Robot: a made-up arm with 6 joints. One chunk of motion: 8 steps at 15 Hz.
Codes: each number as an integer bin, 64 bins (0 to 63) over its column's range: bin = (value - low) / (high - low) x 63, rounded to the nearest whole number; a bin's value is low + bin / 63 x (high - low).
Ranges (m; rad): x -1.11..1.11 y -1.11..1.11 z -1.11..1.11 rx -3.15..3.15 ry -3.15..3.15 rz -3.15..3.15
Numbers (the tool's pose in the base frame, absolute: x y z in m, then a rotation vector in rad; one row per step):
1: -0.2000 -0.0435 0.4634 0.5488 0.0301 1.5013
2: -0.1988 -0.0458 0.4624 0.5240 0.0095 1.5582
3: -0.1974 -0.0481 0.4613 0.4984 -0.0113 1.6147
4: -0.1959 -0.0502 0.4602 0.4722 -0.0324 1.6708
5: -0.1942 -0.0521 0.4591 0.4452 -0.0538 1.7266
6: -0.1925 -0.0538 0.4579 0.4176 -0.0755 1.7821
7: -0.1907 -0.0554 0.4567 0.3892 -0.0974 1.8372
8: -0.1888 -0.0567 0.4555 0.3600 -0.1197 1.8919
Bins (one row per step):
1: 26 30 45 37 32 47
2: 26 30 45 37 32 47
3: 26 30 45 36 31 48
4: 26 30 45 36 31 48
5: 26 30 45 36 31 49
6: 26 30 44 36 31 49
7: 26 30 44 35 31 50
8: 26 30 44 35 30 50

